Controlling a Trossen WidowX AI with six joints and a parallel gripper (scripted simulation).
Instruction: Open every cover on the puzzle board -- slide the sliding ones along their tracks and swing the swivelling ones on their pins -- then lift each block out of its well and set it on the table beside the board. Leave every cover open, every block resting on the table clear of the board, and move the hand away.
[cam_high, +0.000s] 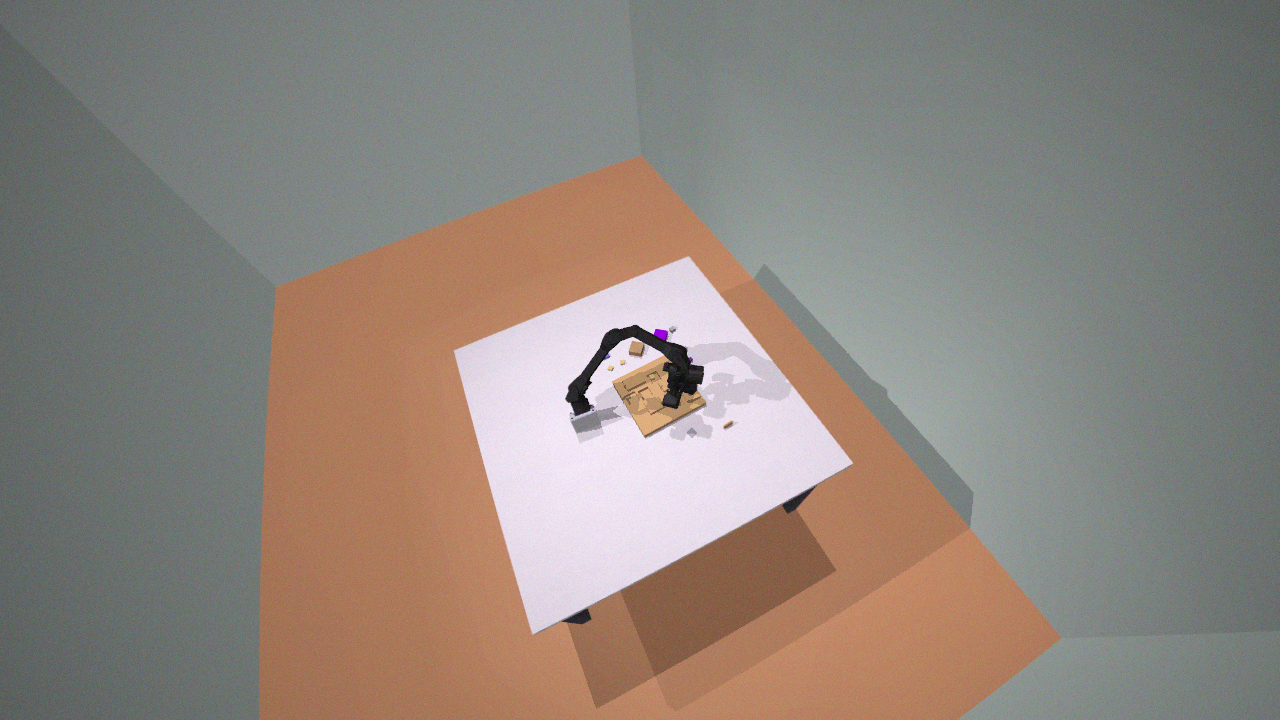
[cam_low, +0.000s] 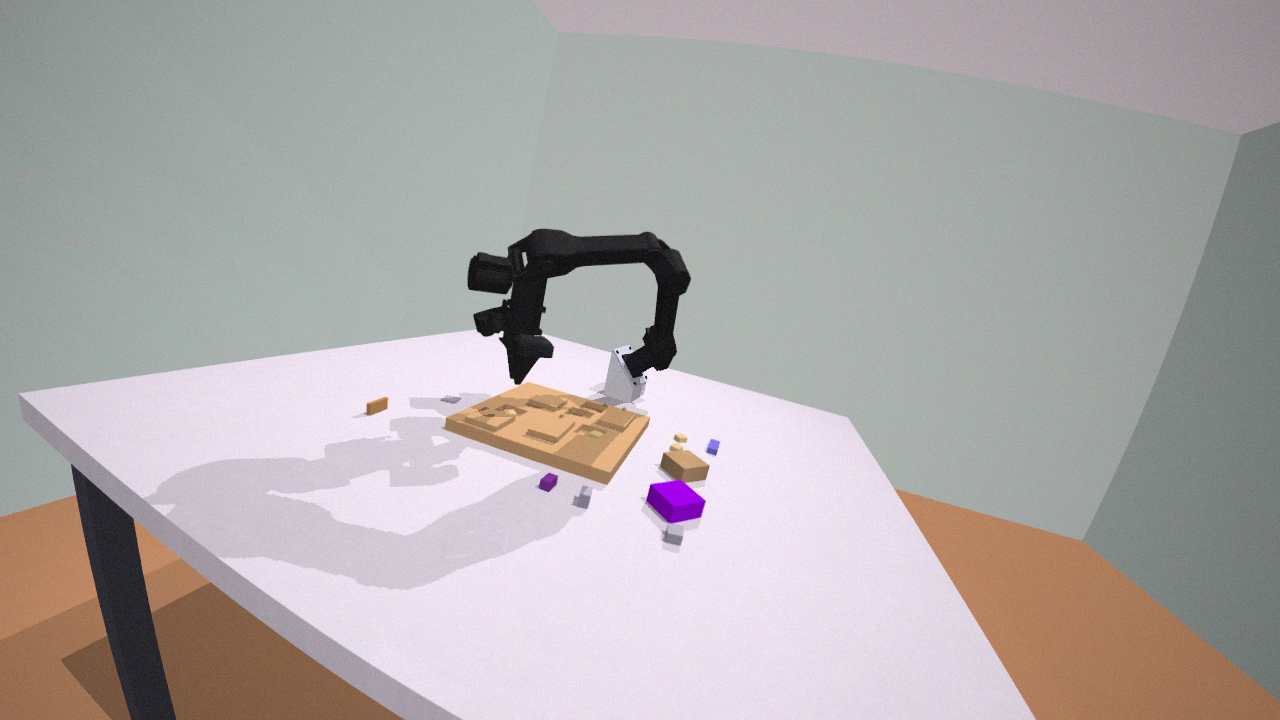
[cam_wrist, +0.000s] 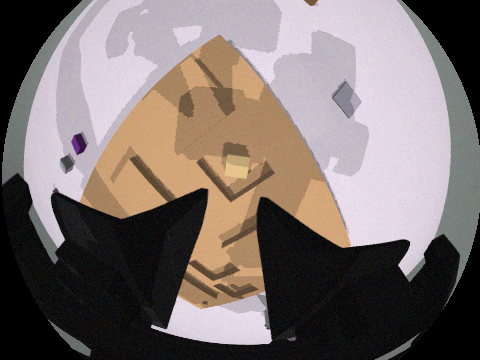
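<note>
My gripper tip is now 140 mm to the left of the grey tile, 80 mm above it and 10 mm short of it. Also, from my gripper tip: large purple block 350 mm to the left, 70 mm below, 60 mm ahead; then small purple cube 180 mm to the left, 140 mm ahead, 70 mm below; then brown box 330 mm to the left, 70 mm below, 60 mm behind.
</note>
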